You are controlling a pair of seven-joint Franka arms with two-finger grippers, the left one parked.
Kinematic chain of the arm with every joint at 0, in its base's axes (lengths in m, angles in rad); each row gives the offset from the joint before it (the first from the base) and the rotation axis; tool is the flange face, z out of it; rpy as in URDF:
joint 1: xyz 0 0 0.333 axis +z
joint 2: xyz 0 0 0 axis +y
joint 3: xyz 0 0 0.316 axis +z
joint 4: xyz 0.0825 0 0 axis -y
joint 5: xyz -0.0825 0 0.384 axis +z
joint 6: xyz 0 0 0 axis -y
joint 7: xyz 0.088 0 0 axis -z
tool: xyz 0 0 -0.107 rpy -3.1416 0 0
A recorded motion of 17 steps. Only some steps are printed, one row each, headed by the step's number.
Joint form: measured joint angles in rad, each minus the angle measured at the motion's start. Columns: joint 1, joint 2, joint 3, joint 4, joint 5, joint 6, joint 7.
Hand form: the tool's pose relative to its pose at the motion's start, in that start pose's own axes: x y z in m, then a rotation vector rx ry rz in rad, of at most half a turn. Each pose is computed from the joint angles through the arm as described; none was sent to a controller.
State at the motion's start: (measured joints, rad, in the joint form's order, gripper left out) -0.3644 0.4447 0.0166 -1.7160 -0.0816 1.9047 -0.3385
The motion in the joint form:
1: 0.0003 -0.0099 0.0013 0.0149 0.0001 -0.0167 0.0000
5: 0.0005 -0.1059 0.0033 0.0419 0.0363 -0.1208 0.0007
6: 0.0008 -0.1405 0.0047 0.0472 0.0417 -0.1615 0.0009
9: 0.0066 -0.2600 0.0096 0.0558 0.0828 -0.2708 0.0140
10: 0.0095 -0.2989 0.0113 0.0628 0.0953 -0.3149 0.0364
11: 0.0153 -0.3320 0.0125 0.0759 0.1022 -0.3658 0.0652
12: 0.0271 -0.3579 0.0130 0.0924 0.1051 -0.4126 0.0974
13: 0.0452 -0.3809 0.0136 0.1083 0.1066 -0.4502 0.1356
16: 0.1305 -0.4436 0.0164 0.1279 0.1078 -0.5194 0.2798
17: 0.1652 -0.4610 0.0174 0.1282 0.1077 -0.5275 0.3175
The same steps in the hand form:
1: -0.0009 -0.0003 -0.0118 -0.0032 0.0075 0.0004
5: -0.0249 -0.0085 -0.0735 0.0201 0.0356 0.0155
6: -0.0356 -0.0126 -0.0927 0.0245 0.0363 0.0165
9: -0.0732 -0.0331 -0.1543 0.0527 0.0662 0.0262
10: -0.0875 -0.0413 -0.1744 0.0630 0.0708 0.0440
11: -0.1012 -0.0503 -0.1931 0.0696 0.0669 0.0649
12: -0.1122 -0.0610 -0.2098 0.0711 0.0616 0.0839
13: -0.1211 -0.0744 -0.2254 0.0683 0.0608 0.1029
16: -0.1398 -0.1285 -0.2588 0.0491 0.0659 0.1599
17: -0.1438 -0.1486 -0.2664 0.0403 0.0736 0.1628

